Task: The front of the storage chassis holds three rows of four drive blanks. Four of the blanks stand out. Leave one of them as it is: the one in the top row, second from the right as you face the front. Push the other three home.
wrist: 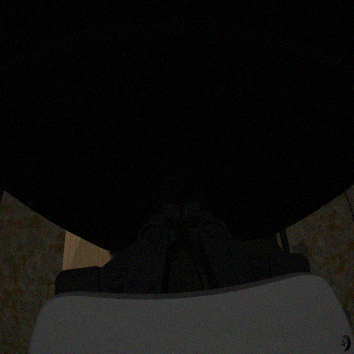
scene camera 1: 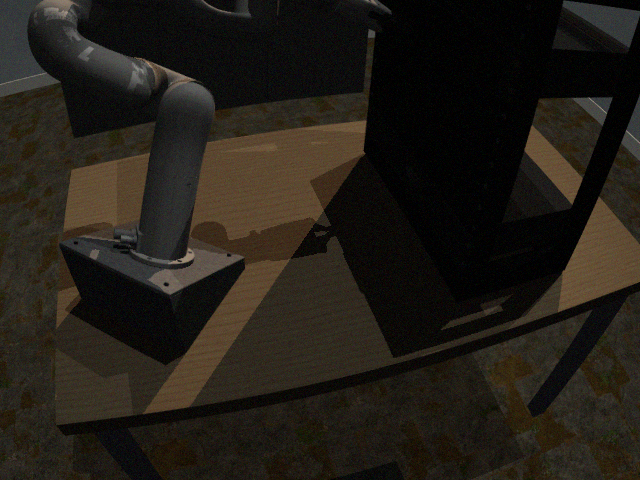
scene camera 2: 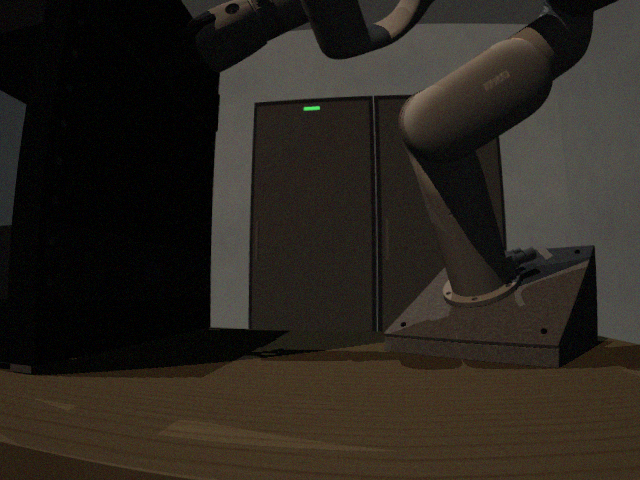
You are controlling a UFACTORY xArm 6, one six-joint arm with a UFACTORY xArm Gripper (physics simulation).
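Pixels of known places: gripper, between the fingertips: (wrist: 175, 186) (scene camera 1: 410, 27) (scene camera 2: 160, 70); arm's base, origin of its link: (scene camera 1: 160, 254) (scene camera 2: 482, 286).
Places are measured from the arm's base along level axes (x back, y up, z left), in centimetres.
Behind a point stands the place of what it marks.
Note:
The black front of the equipment rack (scene camera 1: 434, 155) {x -51.5, y 12.1, z 1.7 cm} (scene camera 2: 124, 180) {x -51.0, y 14.5, z 18.1 cm} (wrist: 175, 100) {x -49.8, y 39.5, z 14.1 cm} faces the arm. It is too dark to make out the storage chassis, its rows or any drive blank, so which blanks stand out cannot be told. My gripper (scene camera 1: 381, 16) (scene camera 2: 198, 24) (wrist: 175, 186) {x -49.4, y 33.4, z 14.0 cm} is shut and empty. It is high up at the rack's front in both scene views, partly lost in the dark. In the wrist view its fingertips are together against the black face; whether they touch it cannot be seen.
The rack stands on a wooden table (scene camera 1: 248, 180) {x -21.0, y -9.7, z 29.4 cm} (scene camera 2: 330, 413) {x -19.8, y -9.7, z 35.5 cm} (wrist: 82, 252) {x -49.1, y -9.7, z 41.6 cm}. The arm's wedge-shaped base (scene camera 1: 206, 268) {x -8.0, y -1.0, z -4.2 cm} (scene camera 2: 491, 330) {x -1.5, y -5.8, z 11.7 cm} stands on the table, facing the rack. A dark double-door cabinet (scene camera 2: 310, 217) is behind. The rack's open side frame (scene camera 1: 594, 180) {x -77.8, y 16.7, z -16.0 cm} is at the right.

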